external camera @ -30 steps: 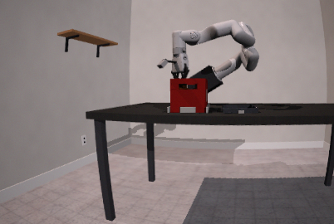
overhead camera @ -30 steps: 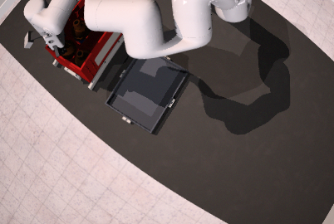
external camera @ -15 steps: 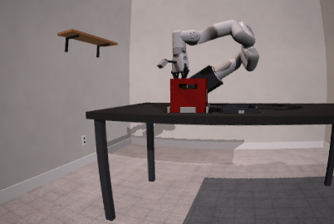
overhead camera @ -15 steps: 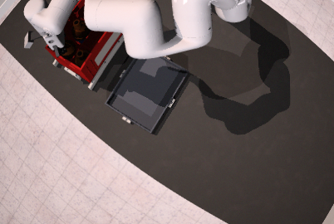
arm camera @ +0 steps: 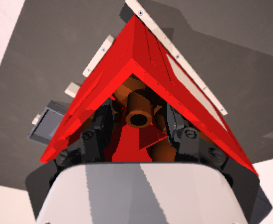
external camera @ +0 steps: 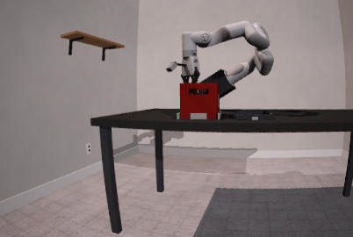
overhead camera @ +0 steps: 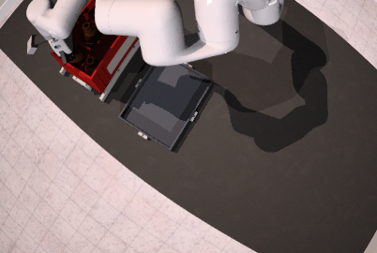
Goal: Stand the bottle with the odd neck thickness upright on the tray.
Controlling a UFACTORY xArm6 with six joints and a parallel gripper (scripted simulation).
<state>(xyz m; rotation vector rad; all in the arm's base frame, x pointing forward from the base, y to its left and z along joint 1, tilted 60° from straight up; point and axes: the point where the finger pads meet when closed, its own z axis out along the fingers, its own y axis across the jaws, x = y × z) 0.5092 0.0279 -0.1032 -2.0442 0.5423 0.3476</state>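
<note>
The red crate lies 10 cm behind my hand, 8 cm below it and 2 cm to the left of it. From my hand the other things lie so: dark flat tray (31 cm to the left, 15 cm below, 12 cm behind).
</note>
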